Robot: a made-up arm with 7 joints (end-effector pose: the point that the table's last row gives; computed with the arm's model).
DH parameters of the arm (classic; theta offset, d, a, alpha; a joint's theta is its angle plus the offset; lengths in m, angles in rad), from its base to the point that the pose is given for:
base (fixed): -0.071 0 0 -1.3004
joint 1: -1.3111 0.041 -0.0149 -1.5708
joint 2: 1.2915 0 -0.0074 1.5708
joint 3: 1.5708 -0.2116 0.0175 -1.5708
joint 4: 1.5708 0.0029 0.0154 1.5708
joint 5: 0 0.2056 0 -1.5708
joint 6: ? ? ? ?
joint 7: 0 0 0 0
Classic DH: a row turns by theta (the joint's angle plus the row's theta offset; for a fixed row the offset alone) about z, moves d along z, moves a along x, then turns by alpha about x.
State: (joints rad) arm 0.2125 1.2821 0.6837 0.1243 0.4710 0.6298 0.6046
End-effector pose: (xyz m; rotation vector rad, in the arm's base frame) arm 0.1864 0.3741 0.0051 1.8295 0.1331 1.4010
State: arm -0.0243 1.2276 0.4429 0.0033 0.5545 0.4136 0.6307
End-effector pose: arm 0.2387 0.3155 -0.0145 1.7913 -0.2691 1.0927
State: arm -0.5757 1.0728 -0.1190 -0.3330 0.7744 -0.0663 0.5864
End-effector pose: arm 0.2938 0.1131 -0.0088 1.5076 -1.2568 0.3065
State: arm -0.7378 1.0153 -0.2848 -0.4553 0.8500 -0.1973 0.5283
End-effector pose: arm 0.2778 0.0489 0.0019 1.4164 -1.5571 0.0518
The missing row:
joint 6: -1.5708 0 0.0454 1.5708
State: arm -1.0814 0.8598 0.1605 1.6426 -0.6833 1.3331 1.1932
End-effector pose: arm 0.2733 0.3029 -0.2140 0.2315 2.0179 1.3014
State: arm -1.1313 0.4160 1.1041 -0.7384 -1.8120 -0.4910 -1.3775
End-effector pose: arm 0.1011 0.2327 0.0940 0.5363 -2.8832 -0.8665
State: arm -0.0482 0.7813 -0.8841 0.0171 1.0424 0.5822 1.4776
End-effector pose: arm 0.1203 0.0858 -0.3331 1.6073 -0.9558 0.3332
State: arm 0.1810 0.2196 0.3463 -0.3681 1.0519 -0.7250 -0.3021
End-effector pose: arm 0.1616 0.1477 -0.1956 1.4661 -0.2112 -0.5078
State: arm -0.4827 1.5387 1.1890 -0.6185 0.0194 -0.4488 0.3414
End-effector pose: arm 0.0479 0.1105 0.2151 1.4369 -2.2317 0.4358
